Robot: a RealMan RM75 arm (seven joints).
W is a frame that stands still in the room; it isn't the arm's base.
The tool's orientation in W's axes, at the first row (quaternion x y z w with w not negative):
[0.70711, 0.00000, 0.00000, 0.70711]
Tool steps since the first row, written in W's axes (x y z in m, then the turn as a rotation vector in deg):
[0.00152, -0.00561, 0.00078, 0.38, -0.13, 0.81]
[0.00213, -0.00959, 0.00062, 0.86, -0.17, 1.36]
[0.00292, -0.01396, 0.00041, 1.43, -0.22, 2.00]
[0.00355, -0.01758, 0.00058, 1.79, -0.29, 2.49]
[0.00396, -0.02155, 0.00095, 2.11, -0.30, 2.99]
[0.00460, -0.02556, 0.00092, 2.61, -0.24, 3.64]
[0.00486, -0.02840, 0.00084, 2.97, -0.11, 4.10]
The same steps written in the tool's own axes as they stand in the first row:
[0.00152, 0.00078, 0.00561, 0.38, 0.81, 0.13]
[0.00213, 0.00062, 0.00959, 0.86, 1.36, 0.17]
[0.00292, 0.00041, 0.01396, 1.43, 2.00, 0.22]
[0.00355, 0.00058, 0.01758, 1.79, 2.49, 0.29]
[0.00396, 0.00095, 0.02155, 2.11, 2.99, 0.30]
[0.00460, 0.00092, 0.02556, 2.61, 3.64, 0.24]
[0.00486, 0.00084, 0.02840, 2.97, 4.10, 0.11]

